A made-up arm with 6 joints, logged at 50 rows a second.
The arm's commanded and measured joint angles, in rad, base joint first. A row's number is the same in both.
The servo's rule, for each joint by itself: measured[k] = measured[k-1] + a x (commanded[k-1-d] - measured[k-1]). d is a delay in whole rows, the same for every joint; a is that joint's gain. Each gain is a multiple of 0.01, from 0.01 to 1. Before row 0 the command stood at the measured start. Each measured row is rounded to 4 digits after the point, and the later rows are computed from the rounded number. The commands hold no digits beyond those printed.
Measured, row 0: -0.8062, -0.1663, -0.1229, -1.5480, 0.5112, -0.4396
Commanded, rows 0 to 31: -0.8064, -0.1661, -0.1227, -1.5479, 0.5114, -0.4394; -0.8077, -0.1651, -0.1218, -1.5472, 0.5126, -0.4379; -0.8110, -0.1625, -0.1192, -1.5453, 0.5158, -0.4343; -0.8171, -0.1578, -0.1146, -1.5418, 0.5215, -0.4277; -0.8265, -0.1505, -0.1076, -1.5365, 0.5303, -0.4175; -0.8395, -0.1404, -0.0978, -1.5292, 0.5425, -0.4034; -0.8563, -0.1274, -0.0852, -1.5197, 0.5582, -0.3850; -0.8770, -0.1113, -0.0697, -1.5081, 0.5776, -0.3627; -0.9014, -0.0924, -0.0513, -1.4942, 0.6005, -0.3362; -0.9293, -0.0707, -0.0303, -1.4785, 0.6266, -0.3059; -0.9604, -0.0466, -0.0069, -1.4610, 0.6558, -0.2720; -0.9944, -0.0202, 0.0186, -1.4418, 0.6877, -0.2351; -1.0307, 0.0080, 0.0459, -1.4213, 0.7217, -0.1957; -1.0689, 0.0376, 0.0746, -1.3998, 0.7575, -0.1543; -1.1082, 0.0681, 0.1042, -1.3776, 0.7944, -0.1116; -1.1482, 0.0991, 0.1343, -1.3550, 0.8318, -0.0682; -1.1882, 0.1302, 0.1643, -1.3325, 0.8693, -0.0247; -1.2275, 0.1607, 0.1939, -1.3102, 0.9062, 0.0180; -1.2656, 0.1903, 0.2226, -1.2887, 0.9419, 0.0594; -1.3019, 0.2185, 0.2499, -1.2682, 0.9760, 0.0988; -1.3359, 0.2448, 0.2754, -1.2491, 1.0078, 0.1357; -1.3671, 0.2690, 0.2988, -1.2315, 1.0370, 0.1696; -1.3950, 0.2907, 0.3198, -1.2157, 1.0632, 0.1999; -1.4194, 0.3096, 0.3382, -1.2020, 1.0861, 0.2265; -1.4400, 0.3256, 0.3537, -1.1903, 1.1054, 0.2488; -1.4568, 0.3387, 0.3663, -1.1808, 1.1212, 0.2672; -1.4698, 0.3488, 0.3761, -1.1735, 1.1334, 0.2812; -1.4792, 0.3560, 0.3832, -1.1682, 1.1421, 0.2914; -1.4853, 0.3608, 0.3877, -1.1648, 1.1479, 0.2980; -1.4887, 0.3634, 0.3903, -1.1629, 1.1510, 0.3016; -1.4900, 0.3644, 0.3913, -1.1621, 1.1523, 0.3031; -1.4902, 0.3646, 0.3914, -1.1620, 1.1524, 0.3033
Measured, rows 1 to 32: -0.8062, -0.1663, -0.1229, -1.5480, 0.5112, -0.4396; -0.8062, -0.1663, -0.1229, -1.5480, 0.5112, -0.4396; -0.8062, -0.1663, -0.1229, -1.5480, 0.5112, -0.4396; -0.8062, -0.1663, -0.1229, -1.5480, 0.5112, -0.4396; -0.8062, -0.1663, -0.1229, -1.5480, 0.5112, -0.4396; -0.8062, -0.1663, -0.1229, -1.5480, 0.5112, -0.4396; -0.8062, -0.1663, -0.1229, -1.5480, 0.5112, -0.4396; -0.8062, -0.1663, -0.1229, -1.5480, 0.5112, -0.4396; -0.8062, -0.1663, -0.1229, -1.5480, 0.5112, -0.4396; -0.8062, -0.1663, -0.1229, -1.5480, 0.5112, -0.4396; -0.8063, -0.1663, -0.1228, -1.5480, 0.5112, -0.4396; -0.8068, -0.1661, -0.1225, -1.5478, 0.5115, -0.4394; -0.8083, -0.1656, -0.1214, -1.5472, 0.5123, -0.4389; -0.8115, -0.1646, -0.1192, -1.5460, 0.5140, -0.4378; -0.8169, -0.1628, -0.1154, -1.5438, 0.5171, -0.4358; -0.8250, -0.1599, -0.1096, -1.5404, 0.5219, -0.4326; -0.8363, -0.1557, -0.1015, -1.5356, 0.5288, -0.4278; -0.8510, -0.1499, -0.0910, -1.5293, 0.5381, -0.4213; -0.8691, -0.1424, -0.0779, -1.5212, 0.5500, -0.4128; -0.8908, -0.1331, -0.0622, -1.5114, 0.5646, -0.4021; -0.9159, -0.1219, -0.0440, -1.4998, 0.5819, -0.3891; -0.9442, -0.1087, -0.0233, -1.4865, 0.6020, -0.3737; -0.9753, -0.0935, -0.0005, -1.4715, 0.6247, -0.3559; -1.0090, -0.0765, 0.0243, -1.4550, 0.6499, -0.3357; -1.0447, -0.0577, 0.0507, -1.4372, 0.6774, -0.3133; -1.0820, -0.0373, 0.0783, -1.4183, 0.7067, -0.2888; -1.1202, -0.0155, 0.1067, -1.3986, 0.7376, -0.2624; -1.1588, 0.0074, 0.1355, -1.3783, 0.7696, -0.2344; -1.1972, 0.0312, 0.1642, -1.3577, 0.8023, -0.2050; -1.2349, 0.0555, 0.1925, -1.3371, 0.8353, -0.1746; -1.2713, 0.0801, 0.2199, -1.3169, 0.8681, -0.1436; -1.3058, 0.1047, 0.2459, -1.2973, 0.9002, -0.1123
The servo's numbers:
d 10
a 0.36 0.13 0.33 0.23 0.19 0.10

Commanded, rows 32 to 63: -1.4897, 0.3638, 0.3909, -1.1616, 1.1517, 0.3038; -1.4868, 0.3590, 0.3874, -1.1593, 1.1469, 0.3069; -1.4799, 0.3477, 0.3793, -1.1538, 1.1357, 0.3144; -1.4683, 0.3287, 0.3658, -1.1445, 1.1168, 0.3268; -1.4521, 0.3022, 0.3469, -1.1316, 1.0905, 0.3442; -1.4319, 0.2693, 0.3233, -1.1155, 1.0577, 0.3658; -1.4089, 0.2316, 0.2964, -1.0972, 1.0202, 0.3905; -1.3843, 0.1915, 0.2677, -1.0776, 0.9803, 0.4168; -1.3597, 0.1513, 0.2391, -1.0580, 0.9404, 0.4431; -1.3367, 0.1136, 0.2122, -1.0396, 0.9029, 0.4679; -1.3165, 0.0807, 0.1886, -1.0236, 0.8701, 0.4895; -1.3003, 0.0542, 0.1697, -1.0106, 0.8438, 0.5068; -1.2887, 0.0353, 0.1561, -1.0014, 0.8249, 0.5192; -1.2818, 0.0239, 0.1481, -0.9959, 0.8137, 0.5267; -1.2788, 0.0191, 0.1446, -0.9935, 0.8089, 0.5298; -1.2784, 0.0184, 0.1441, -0.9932, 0.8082, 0.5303; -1.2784, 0.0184, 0.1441, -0.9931, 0.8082, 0.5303; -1.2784, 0.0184, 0.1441, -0.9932, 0.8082, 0.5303; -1.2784, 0.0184, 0.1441, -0.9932, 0.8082, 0.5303; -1.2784, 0.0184, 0.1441, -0.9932, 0.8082, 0.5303; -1.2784, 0.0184, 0.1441, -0.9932, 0.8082, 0.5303; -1.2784, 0.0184, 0.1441, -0.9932, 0.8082, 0.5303; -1.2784, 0.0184, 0.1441, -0.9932, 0.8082, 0.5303; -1.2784, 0.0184, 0.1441, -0.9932, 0.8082, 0.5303; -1.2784, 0.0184, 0.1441, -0.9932, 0.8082, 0.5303; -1.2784, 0.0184, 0.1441, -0.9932, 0.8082, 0.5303; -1.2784, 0.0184, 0.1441, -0.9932, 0.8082, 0.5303; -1.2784, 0.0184, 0.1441, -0.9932, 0.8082, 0.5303; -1.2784, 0.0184, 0.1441, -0.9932, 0.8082, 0.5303; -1.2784, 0.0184, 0.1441, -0.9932, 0.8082, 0.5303; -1.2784, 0.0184, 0.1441, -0.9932, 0.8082, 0.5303; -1.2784, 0.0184, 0.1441, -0.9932, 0.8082, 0.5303
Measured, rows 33 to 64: -1.3379, 0.1289, 0.2703, -1.2785, 0.9312, -0.0811; -1.3672, 0.1524, 0.2927, -1.2609, 0.9606, -0.0503; -1.3934, 0.1749, 0.3128, -1.2447, 0.9881, -0.0204; -1.4162, 0.1962, 0.3305, -1.2300, 1.0134, 0.0084; -1.4355, 0.2160, 0.3455, -1.2170, 1.0362, 0.0357; -1.4512, 0.2342, 0.3579, -1.2058, 1.0563, 0.0613; -1.4635, 0.2507, 0.3677, -1.1964, 1.0737, 0.0850; -1.4726, 0.2654, 0.3752, -1.1887, 1.0884, 0.1067; -1.4789, 0.2783, 0.3805, -1.1826, 1.1005, 0.1263; -1.4830, 0.2895, 0.3841, -1.1779, 1.1104, 0.1440; -1.4854, 0.2992, 0.3863, -1.1742, 1.1182, 0.1600; -1.4859, 0.3070, 0.3867, -1.1708, 1.1237, 0.1747; -1.4837, 0.3123, 0.3843, -1.1669, 1.1260, 0.1887; -1.4782, 0.3144, 0.3782, -1.1617, 1.1243, 0.2025; -1.4688, 0.3128, 0.3679, -1.1548, 1.1179, 0.2167; -1.4555, 0.3071, 0.3532, -1.1458, 1.1065, 0.2316; -1.4387, 0.2973, 0.3345, -1.1346, 1.0901, 0.2475; -1.4191, 0.2835, 0.3125, -1.1215, 1.0692, 0.2644; -1.3977, 0.2663, 0.2883, -1.1069, 1.0447, 0.2823; -1.3757, 0.2464, 0.2632, -1.0914, 1.0178, 0.3009; -1.3544, 0.2249, 0.2386, -1.0758, 0.9897, 0.3198; -1.3349, 0.2027, 0.2159, -1.0608, 0.9620, 0.3385; -1.3183, 0.1809, 0.1962, -1.0471, 0.9360, 0.3566; -1.3052, 0.1605, 0.1803, -1.0353, 0.9128, 0.3736; -1.2957, 0.1421, 0.1685, -1.0257, 0.8931, 0.3892; -1.2895, 0.1260, 0.1604, -1.0182, 0.8770, 0.4033; -1.2855, 0.1120, 0.1550, -1.0124, 0.8639, 0.4160; -1.2829, 0.0998, 0.1514, -1.0080, 0.8533, 0.4274; -1.2813, 0.0892, 0.1490, -1.0046, 0.8447, 0.4377; -1.2803, 0.0800, 0.1474, -1.0020, 0.8378, 0.4470; -1.2796, 0.0720, 0.1463, -1.0000, 0.8322, 0.4553; -1.2792, 0.0650, 0.1456, -0.9984, 0.8276, 0.4628
